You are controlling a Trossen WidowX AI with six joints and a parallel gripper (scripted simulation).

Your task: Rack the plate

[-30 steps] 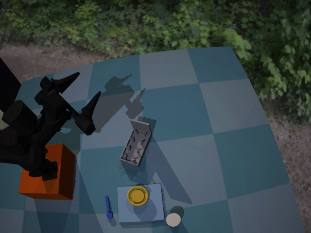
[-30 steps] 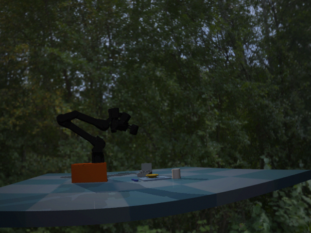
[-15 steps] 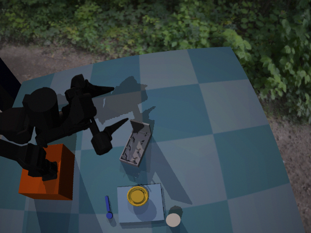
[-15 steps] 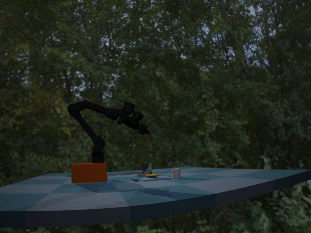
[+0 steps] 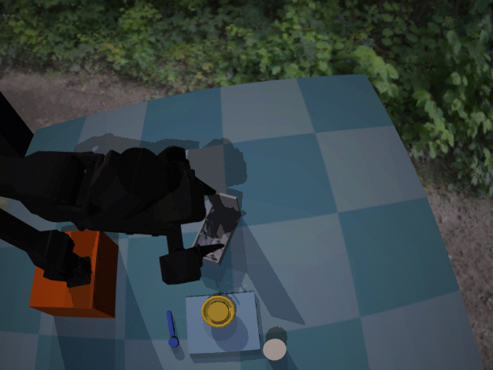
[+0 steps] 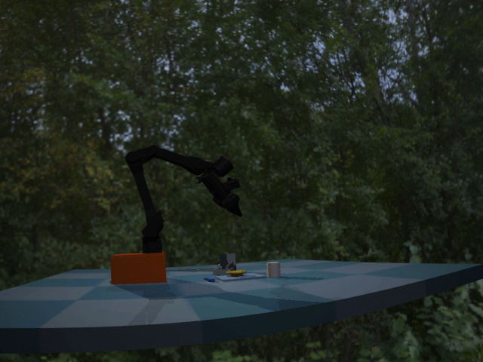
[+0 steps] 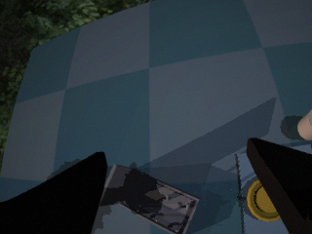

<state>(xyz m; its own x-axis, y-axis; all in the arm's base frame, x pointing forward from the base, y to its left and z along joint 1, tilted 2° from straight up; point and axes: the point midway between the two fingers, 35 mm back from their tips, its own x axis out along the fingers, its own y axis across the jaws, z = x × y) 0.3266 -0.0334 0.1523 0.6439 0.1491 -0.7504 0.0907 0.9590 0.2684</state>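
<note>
Now: the yellow plate 60 mm behind my gripper tip, 90 mm to the right of it and 220 mm below it. Round my gripper tip: pale blue square mat: 60 mm behind, 110 mm to the right, 240 mm below; then white cup: 30 mm ahead, 200 mm to the right, 210 mm below; then grey dish rack: 30 mm behind, 90 mm to the left, 220 mm below.
</note>
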